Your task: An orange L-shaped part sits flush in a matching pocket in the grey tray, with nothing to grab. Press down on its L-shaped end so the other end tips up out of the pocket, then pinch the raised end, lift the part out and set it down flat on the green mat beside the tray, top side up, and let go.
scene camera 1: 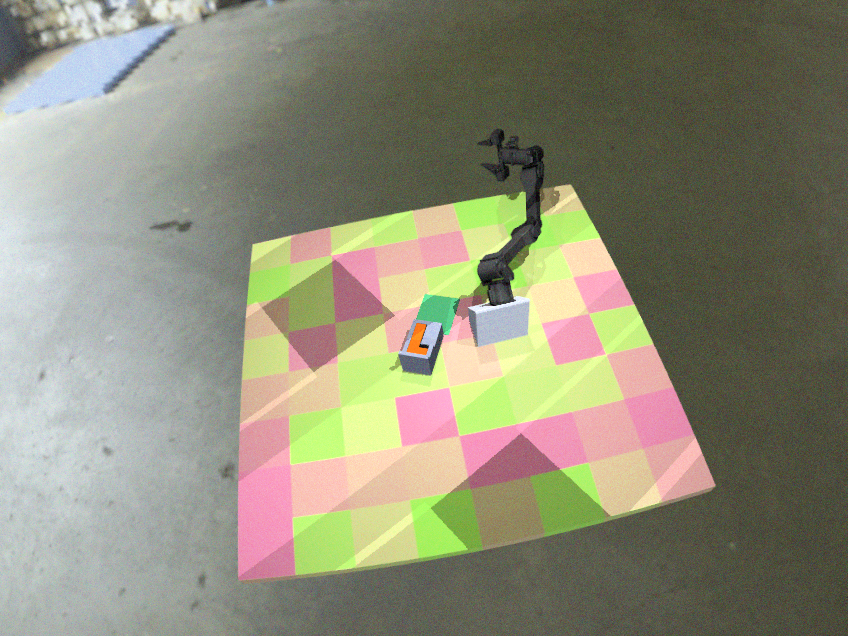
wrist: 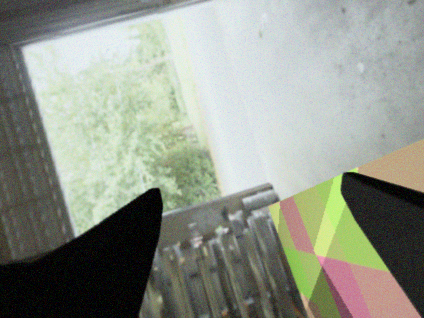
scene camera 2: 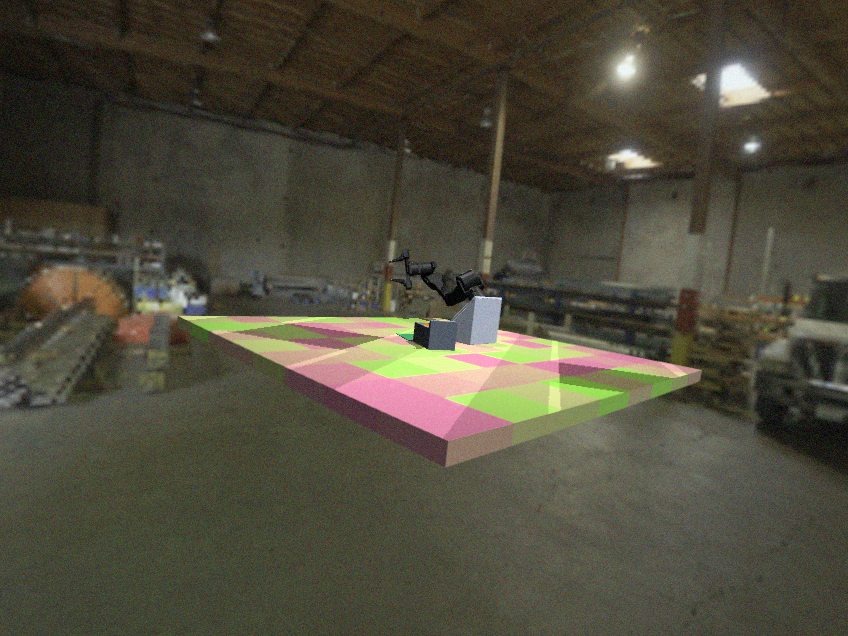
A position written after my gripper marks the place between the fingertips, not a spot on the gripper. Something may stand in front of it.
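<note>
Through scene camera 1 I see my gripper (scene camera 1: 479, 153), open and holding nothing, and a green mat (scene camera 1: 440, 309) is there too. My gripper appears again in the wrist view (wrist: 250, 189).
</note>
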